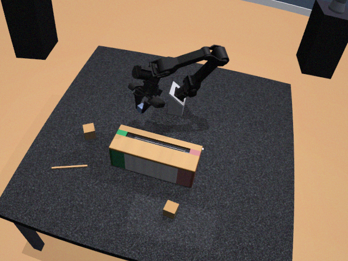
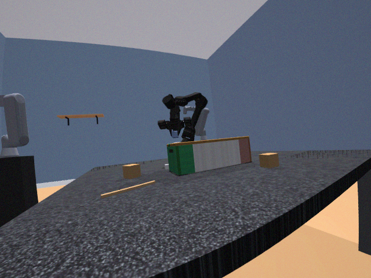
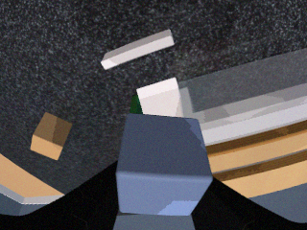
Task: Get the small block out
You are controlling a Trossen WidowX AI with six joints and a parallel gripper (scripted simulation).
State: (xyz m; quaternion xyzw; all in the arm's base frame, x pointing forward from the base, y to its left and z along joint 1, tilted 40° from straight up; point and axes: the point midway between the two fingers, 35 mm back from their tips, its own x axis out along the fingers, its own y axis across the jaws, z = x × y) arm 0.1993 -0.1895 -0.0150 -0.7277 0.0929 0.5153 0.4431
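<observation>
The blue block lies 10 mm to the left of my gripper tip, 10 mm behind it and 10 mm above it. The rest, counted from my gripper tip: tan cube 250 mm to the right, 150 mm below, 40 mm ahead; thin wooden stick 290 mm to the right, 250 mm ahead, 170 mm below.
</observation>
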